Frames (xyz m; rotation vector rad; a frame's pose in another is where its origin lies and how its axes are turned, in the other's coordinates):
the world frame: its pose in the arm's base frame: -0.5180 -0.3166 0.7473 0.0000 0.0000 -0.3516
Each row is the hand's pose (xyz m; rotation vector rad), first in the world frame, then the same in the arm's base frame.
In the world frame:
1: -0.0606 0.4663 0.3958 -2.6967 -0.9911 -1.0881
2: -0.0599 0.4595 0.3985 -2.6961 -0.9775 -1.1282
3: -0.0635 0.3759 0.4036 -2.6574 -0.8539 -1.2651
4: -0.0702 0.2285 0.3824 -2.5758 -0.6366 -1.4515
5: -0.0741 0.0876 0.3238 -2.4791 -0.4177 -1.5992
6: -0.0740 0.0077 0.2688 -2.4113 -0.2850 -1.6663
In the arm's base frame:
1: -0.4143 0.1420 1.1431 2.8406 0.5063 1.0947
2: -0.4160 0.1354 1.1458 2.8174 0.4895 1.1237
3: -0.4482 0.0582 1.1509 2.7731 0.3770 1.2696
4: -0.5052 -0.0779 1.1297 2.7006 0.1798 1.4895
5: -0.5574 -0.2088 1.0711 2.6188 -0.0233 1.6843
6: -0.5848 -0.2839 1.0161 2.5705 -0.1496 1.7937

